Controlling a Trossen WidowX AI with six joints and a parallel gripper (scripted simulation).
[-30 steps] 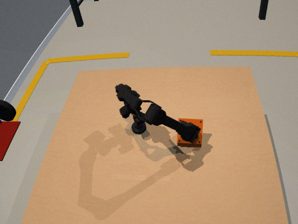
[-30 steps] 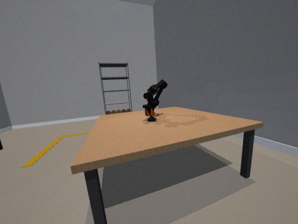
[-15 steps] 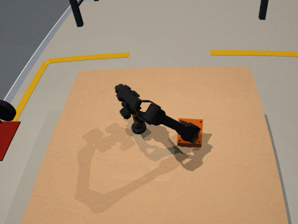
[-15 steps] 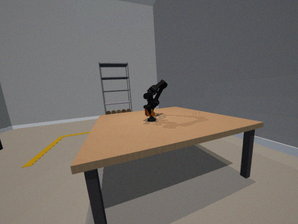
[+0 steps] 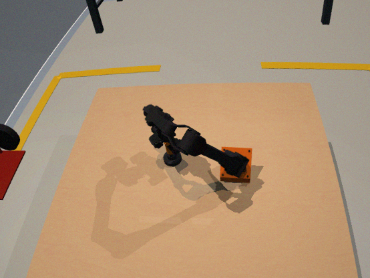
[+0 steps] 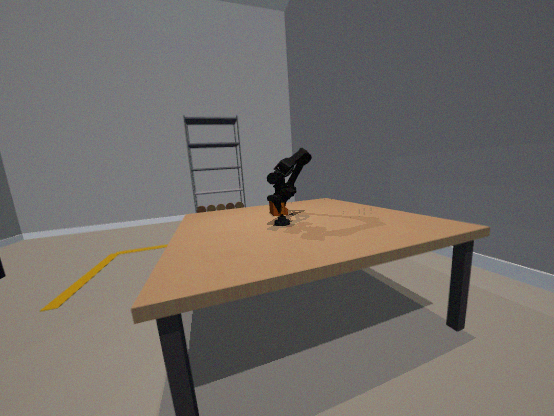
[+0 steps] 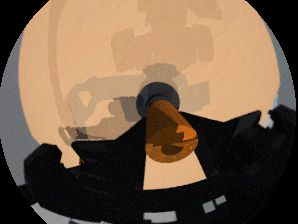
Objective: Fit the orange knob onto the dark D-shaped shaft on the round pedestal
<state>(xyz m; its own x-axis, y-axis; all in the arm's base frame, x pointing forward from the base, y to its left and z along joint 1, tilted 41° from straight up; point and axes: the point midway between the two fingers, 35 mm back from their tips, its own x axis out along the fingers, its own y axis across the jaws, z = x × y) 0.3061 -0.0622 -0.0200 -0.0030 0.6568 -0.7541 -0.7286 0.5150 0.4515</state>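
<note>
Right now my gripper tip is 2 cm below the orange knob. From my gripper tip the other things lie so: pedestal (4 cm below).
</note>
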